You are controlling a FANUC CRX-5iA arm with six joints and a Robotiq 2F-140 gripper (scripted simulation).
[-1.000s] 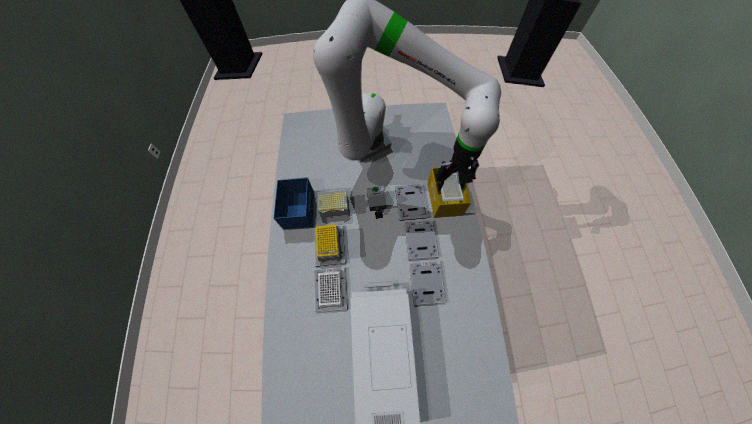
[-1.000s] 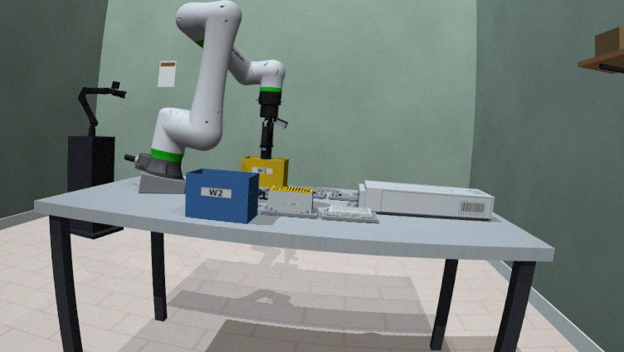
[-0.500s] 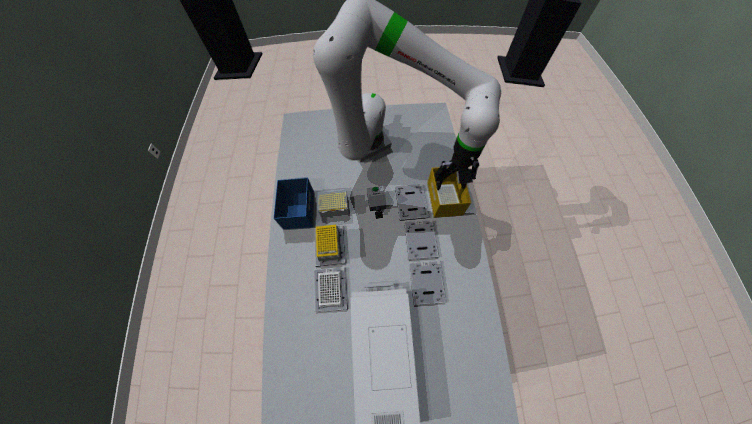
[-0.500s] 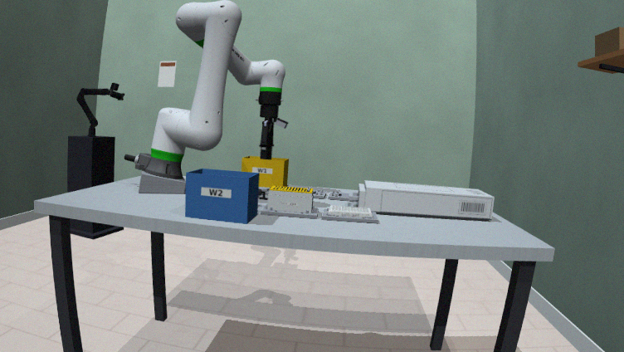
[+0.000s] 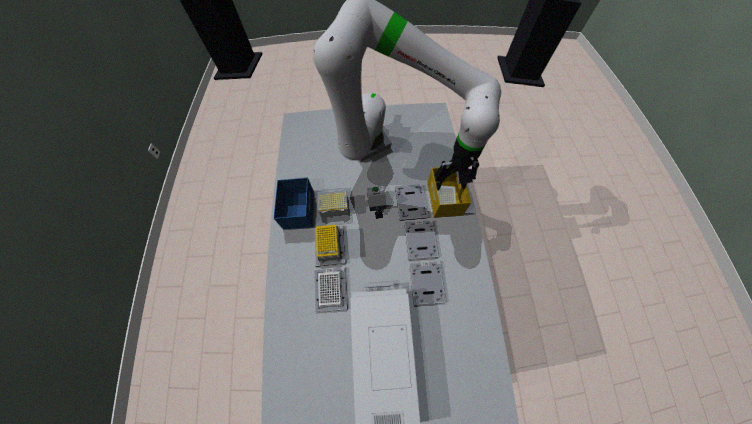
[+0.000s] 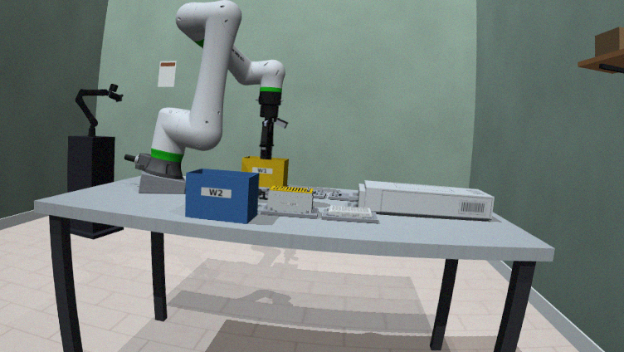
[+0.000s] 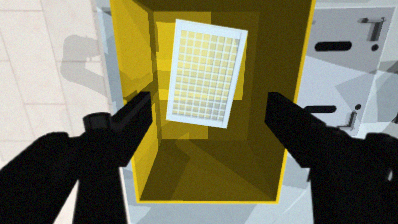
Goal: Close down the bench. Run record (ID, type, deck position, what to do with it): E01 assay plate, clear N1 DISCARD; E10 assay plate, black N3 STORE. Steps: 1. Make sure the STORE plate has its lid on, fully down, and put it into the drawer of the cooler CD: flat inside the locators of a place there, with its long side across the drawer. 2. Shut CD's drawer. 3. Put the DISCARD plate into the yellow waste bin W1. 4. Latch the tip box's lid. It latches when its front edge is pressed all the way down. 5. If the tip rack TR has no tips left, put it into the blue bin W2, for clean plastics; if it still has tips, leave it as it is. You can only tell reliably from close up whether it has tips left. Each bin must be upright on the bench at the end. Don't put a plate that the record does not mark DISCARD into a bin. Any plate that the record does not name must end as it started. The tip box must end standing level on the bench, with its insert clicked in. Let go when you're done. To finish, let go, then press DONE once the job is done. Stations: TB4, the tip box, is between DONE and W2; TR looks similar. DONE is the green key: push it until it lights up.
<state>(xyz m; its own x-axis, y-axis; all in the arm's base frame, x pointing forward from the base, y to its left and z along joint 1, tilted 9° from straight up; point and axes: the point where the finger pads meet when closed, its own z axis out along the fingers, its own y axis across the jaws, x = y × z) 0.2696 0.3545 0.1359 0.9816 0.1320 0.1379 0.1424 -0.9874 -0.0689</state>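
Now: hand 10 mm short of the green DONE key, 310 mm to the left of it and 60 mm above it. From my hand the other things lie so: clear tip box lid: 70 mm ahead, 480 mm to the right, 70 mm below; then yellow bin W1: 90 mm below; then yellow tip rack TR: 240 mm ahead, 490 mm to the right, 70 mm below.
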